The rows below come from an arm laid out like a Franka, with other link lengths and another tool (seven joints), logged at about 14 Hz.
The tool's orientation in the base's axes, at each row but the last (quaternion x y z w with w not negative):
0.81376 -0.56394 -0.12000 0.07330
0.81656 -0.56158 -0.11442 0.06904
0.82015 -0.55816 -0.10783 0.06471
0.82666 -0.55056 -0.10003 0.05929
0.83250 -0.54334 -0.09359 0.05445
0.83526 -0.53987 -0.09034 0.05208
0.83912 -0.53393 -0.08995 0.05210
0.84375 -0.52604 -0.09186 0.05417
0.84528 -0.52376 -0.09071 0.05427
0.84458 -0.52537 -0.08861 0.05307
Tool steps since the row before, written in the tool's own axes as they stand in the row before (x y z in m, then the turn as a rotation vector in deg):
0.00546 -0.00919 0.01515 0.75 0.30 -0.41
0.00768 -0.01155 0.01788 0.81 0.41 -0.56
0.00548 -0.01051 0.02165 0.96 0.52 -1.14
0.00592 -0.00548 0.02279 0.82 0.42 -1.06
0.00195 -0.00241 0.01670 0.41 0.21 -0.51
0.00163 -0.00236 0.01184 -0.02 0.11 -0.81
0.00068 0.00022 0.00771 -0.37 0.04 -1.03
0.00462 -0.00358 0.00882 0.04 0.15 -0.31
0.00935 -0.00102 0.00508 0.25 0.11 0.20
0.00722 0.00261 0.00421 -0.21 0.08 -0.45
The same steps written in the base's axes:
0.00589 -0.00162 -0.01751 0.10 -0.81 0.39
0.00832 -0.00273 -0.02087 0.06 -0.91 0.55
0.00602 -0.00091 -0.02392 0.15 -1.10 1.12
0.00188 -0.00306 -0.02391 0.17 -0.93 1.04
-0.00067 -0.00063 -0.01696 0.08 -0.47 0.50
0.00031 -0.00039 -0.01217 0.06 -0.04 0.81
-0.00151 -0.00064 -0.00757 0.02 0.31 1.05
0.00326 -0.00252 -0.00975 -0.05 -0.10 0.33
0.00389 -0.00790 -0.00606 -0.03 -0.27 -0.20
-0.00004 -0.00762 -0.00432 -0.07 0.15 0.47

